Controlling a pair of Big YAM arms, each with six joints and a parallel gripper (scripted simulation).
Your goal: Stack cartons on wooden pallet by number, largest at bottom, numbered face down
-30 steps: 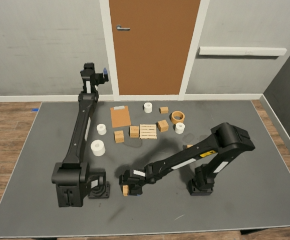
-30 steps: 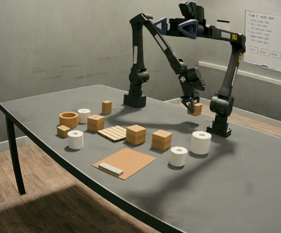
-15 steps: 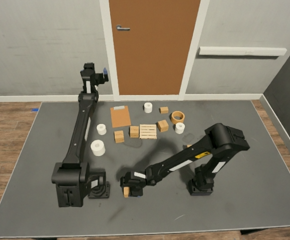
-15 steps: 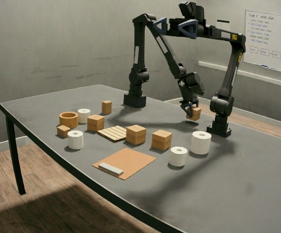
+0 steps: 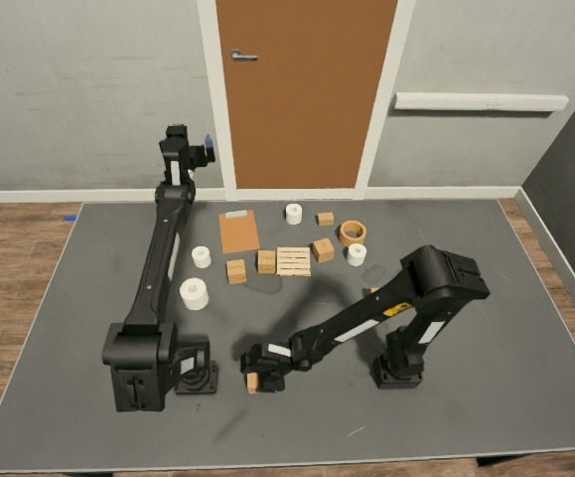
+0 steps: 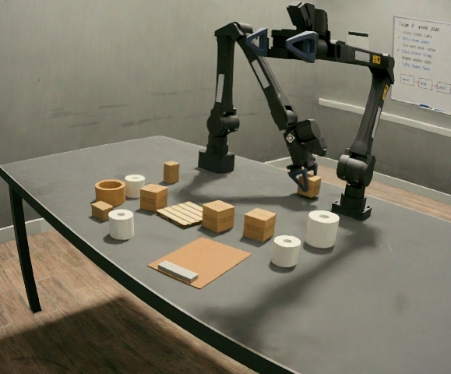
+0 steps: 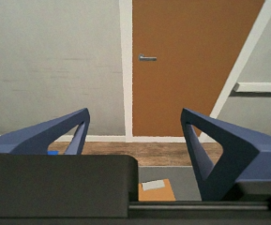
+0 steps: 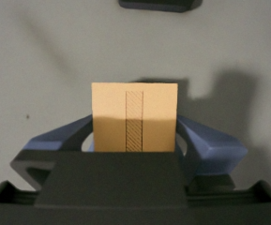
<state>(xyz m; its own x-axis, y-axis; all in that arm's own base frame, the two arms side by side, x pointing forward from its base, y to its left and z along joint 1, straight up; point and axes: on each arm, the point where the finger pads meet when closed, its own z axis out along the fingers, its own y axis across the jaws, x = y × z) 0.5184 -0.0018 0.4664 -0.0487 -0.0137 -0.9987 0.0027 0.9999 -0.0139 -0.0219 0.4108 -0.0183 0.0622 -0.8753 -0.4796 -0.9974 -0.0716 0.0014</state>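
My right gripper is now 54 cm short of the orange ring, 35 cm to the left of it and 1 cm above it. Round my right hand: roll: 29 cm ahead, 22 cm to the left.
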